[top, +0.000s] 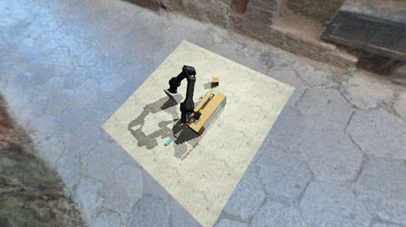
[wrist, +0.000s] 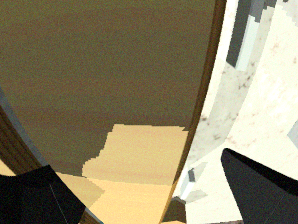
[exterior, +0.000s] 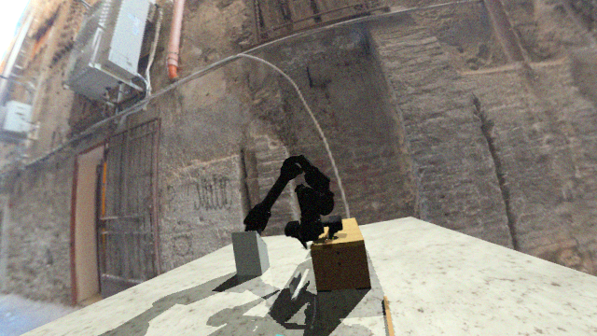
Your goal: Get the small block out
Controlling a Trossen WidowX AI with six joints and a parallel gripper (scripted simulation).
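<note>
Now: the yellow block 5 cm ahead of my gripper tip and 4 cm to the left of it. From my gripper tip the other things lie so: thin stick (26 cm to the right, 18 cm ahead, 8 cm below); clear-fronted box (7 cm to the left, 3 cm ahead, 2 cm below); teal piece (33 cm to the right, 8 cm below, 2 cm behind).
</note>
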